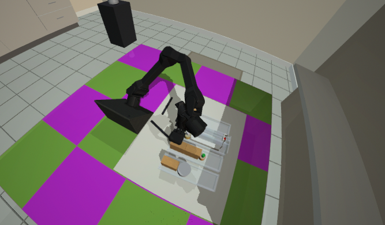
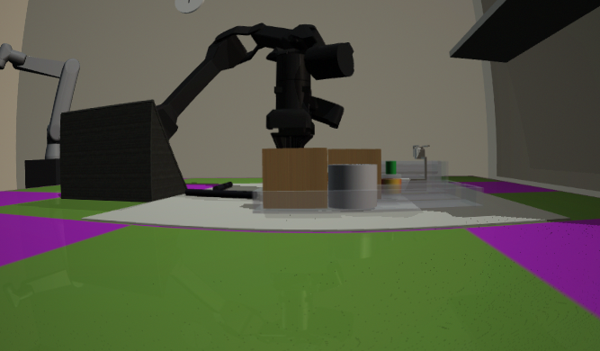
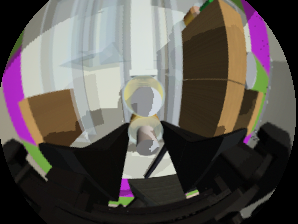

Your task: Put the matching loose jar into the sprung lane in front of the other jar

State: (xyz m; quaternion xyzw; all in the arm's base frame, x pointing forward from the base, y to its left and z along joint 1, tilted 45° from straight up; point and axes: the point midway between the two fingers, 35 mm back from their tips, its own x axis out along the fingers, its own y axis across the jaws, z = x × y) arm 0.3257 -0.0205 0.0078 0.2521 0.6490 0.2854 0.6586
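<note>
The sprung lane is 140 mm ahead of my gripper tip, 30 mm to the left of it and 10 mm below it. The rest, counted from my gripper tip: red mark: 220 mm ahead, 50 mm to the left, 40 mm above; grey cylinder: 160 mm to the right, 90 mm ahead.
</note>
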